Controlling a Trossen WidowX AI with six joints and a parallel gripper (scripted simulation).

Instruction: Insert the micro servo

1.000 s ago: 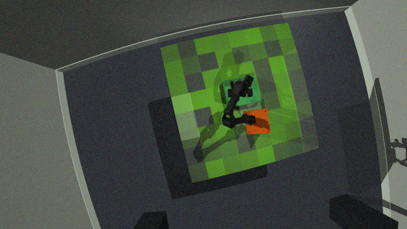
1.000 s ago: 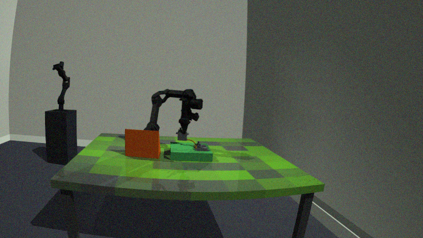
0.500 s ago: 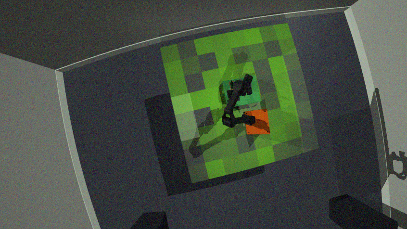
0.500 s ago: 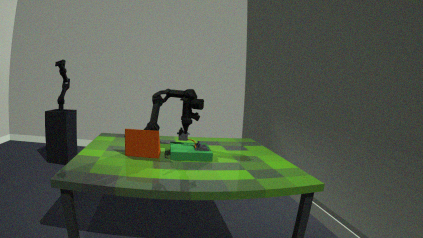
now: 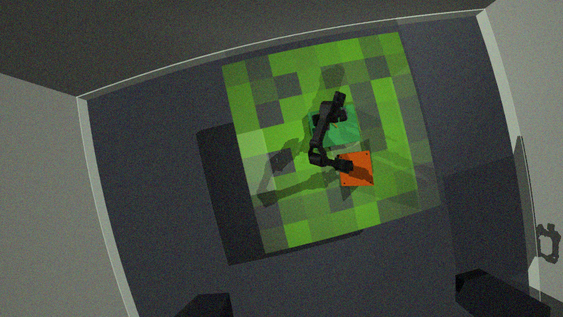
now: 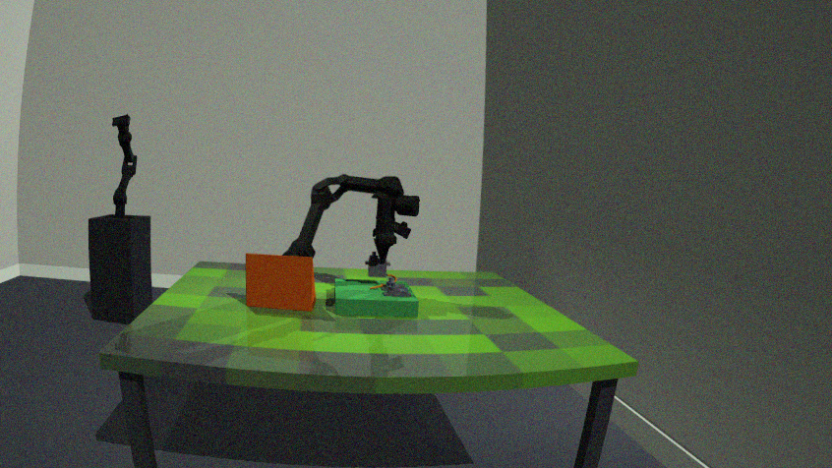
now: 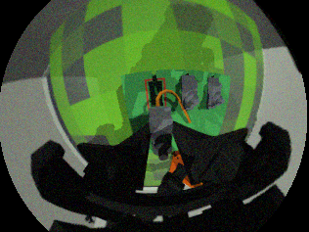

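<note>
My gripper tip is 70 mm past the green deck, 80 mm to the left of it and 100 mm above it.
</note>
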